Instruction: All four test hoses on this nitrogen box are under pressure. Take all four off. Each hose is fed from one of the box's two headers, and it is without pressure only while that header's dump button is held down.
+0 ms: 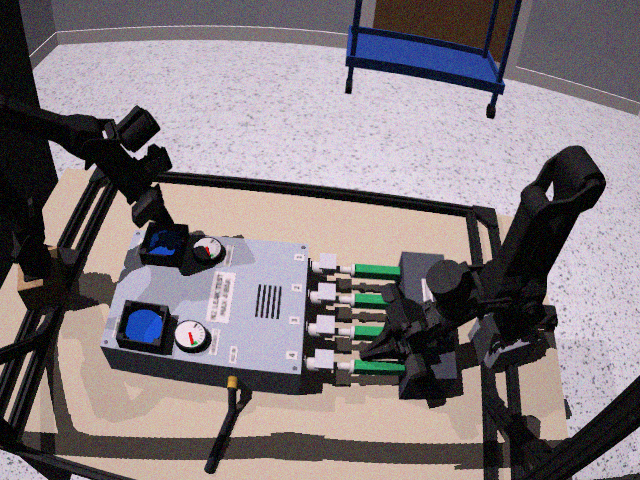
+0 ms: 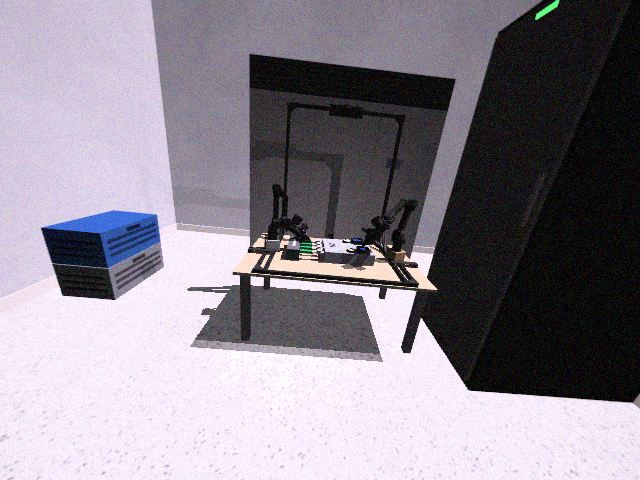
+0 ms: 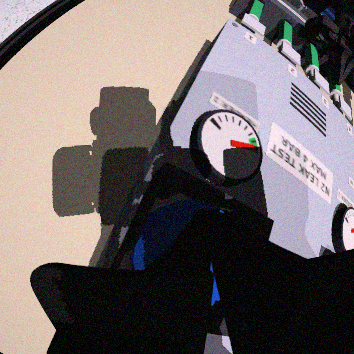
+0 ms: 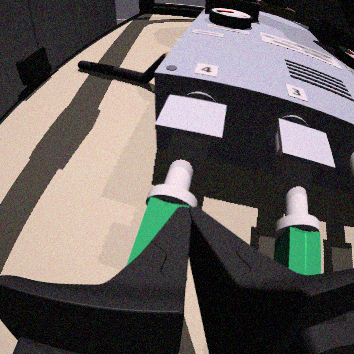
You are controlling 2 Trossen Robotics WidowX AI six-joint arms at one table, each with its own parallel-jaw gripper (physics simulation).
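Frame: origin at the left arm's base, x ahead, y left, z up, level; millimetres.
Where they show: left gripper, fingertip midpoint: (image 1: 172, 224) (image 2: 362, 246) (image 3: 206, 218) (image 4: 351, 25); right gripper, fingertip midpoint: (image 1: 360, 357) (image 2: 310, 240) (image 3: 337, 84) (image 4: 186, 216); left arm's base, origin of the base link: (image 1: 37, 267) (image 2: 396, 250) (image 4: 271, 2); right arm's base, origin of the base link: (image 1: 511, 324) (image 2: 272, 238) (image 3: 310, 5).
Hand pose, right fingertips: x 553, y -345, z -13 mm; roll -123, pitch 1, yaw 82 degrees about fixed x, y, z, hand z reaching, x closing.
Observation:
Each offset is from my right fingertips to the top centre of the thing. "spot": to the spot under its first point.
The grey nitrogen box (image 1: 256, 281) (image 3: 281, 105) (image 4: 246, 63) lies on the table with two blue dump buttons. My left gripper (image 1: 158, 228) (image 3: 206, 218) is shut and rests on the far button @[264 mm back, 317 mm left, 25 mm up] (image 1: 163, 244) (image 3: 165, 228); the gauge @[spot: 188 mm back, 289 mm left, 24 mm up] (image 3: 226, 145) beside it has its red needle at the green mark. The near button @[337 mm back, 141 mm left, 25 mm up] (image 1: 144, 326) is uncovered. Four green hoses (image 1: 377, 271) (image 1: 370, 300) (image 1: 368, 330) (image 1: 380, 367) point at the numbered ports. My right gripper (image 1: 366, 354) (image 4: 186, 216) is shut and empty, just above hose 4 @[spot: 0 mm ahead, 14 mm right, 6 mm down] (image 4: 154, 225). That hose's white tip @[spot: 27 mm back, 2 mm left, 9 mm down] (image 4: 179, 175) stands short of its collar @[59 mm back, 14 mm left, 7 mm up] (image 4: 191, 114).
A black cable @[spot: 252 mm back, 42 mm right, 57 mm down] (image 1: 223, 429) (image 4: 109, 70) with a yellow fitting @[spot: 211 mm back, 28 mm left, 22 mm down] (image 1: 232, 381) leaves the box's front side. A grey block @[spot: 169 mm ahead, 137 mm left, 9 mm up] (image 1: 415, 269) stands behind the hose ends. A black rail (image 1: 318, 190) frames the table. A blue cart (image 1: 423, 59) stands on the floor beyond.

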